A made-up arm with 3 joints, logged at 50 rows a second.
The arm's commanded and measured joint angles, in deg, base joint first. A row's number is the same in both.
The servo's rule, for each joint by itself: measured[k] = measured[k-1] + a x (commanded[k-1-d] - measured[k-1]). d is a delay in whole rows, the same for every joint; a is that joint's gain. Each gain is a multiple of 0.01, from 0.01 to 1. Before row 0 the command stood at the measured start. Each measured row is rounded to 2 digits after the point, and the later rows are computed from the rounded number. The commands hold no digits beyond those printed.
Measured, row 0:
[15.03 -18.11 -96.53]
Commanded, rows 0 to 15:
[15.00 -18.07 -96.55]
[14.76 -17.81 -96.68]
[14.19 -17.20 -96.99]
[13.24 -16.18 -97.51]
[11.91 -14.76 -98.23]
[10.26 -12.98 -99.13]
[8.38 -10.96 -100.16]
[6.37 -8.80 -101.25]
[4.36 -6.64 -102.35]
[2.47 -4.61 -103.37]
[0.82 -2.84 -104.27]
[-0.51 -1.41 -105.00]
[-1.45 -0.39 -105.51]
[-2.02 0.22 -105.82]
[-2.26 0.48 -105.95]
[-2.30 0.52 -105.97]
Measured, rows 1 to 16:
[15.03 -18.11 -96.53]
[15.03 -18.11 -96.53]
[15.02 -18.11 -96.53]
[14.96 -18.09 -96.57]
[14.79 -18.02 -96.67]
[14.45 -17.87 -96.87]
[13.89 -17.62 -97.20]
[13.09 -17.25 -97.66]
[12.05 -16.75 -98.26]
[10.80 -16.11 -98.98]
[9.38 -15.35 -99.79]
[7.86 -14.49 -100.65]
[6.31 -13.56 -101.52]
[4.81 -12.59 -102.36]
[3.43 -11.61 -103.12]
[2.23 -10.66 -103.77]
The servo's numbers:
d 2
a 0.22 0.08 0.24

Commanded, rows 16 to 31:
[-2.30 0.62 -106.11]
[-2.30 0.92 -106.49]
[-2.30 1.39 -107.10]
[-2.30 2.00 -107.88]
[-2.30 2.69 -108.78]
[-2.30 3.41 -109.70]
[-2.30 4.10 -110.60]
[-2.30 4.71 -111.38]
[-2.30 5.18 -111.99]
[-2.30 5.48 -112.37]
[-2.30 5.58 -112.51]
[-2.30 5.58 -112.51]
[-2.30 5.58 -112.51]
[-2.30 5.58 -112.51]
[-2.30 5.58 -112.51]
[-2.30 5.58 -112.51]
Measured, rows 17 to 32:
[1.24 -9.77 -104.29]
[0.46 -8.95 -104.69]
[-0.15 -8.18 -105.03]
[-0.62 -7.45 -105.38]
[-0.99 -6.74 -105.79]
[-1.28 -6.04 -106.29]
[-1.50 -5.34 -106.89]
[-1.68 -4.64 -107.56]
[-1.82 -3.94 -108.29]
[-1.93 -3.25 -109.03]
[-2.01 -2.58 -109.74]
[-2.07 -1.94 -110.37]
[-2.12 -1.34 -110.88]
[-2.16 -0.79 -111.27]
[-2.19 -0.28 -111.57]
[-2.21 0.19 -111.80]

